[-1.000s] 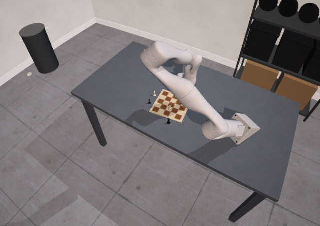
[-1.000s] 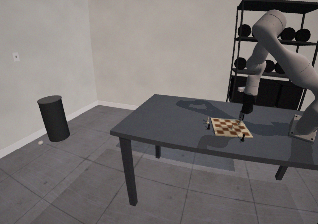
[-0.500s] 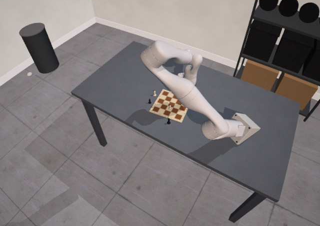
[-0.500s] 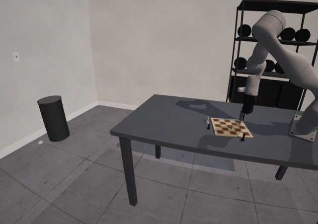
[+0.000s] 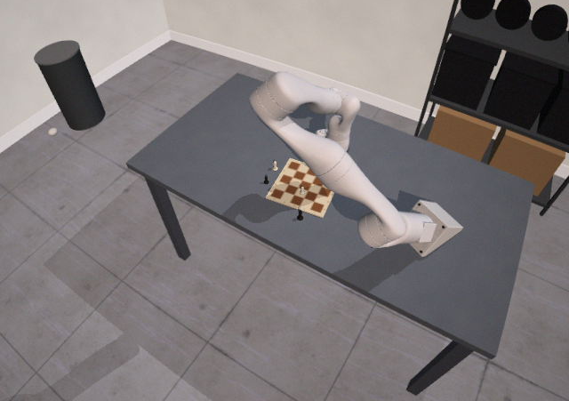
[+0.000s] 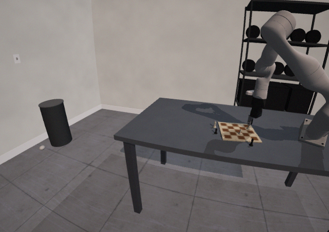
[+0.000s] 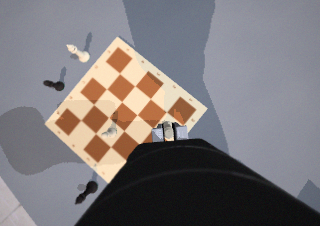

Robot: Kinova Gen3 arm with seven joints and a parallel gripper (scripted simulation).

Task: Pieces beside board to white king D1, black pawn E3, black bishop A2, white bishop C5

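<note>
Right now the white king is 2 cm below my hand. The rest, counted from my hand: chessboard (6 cm ahead, 6 cm to the left, 5 cm below); then white bishop (20 cm ahead, 7 cm to the left, 3 cm below); then black bishop (2 cm behind, 18 cm to the left, 3 cm below).
</note>
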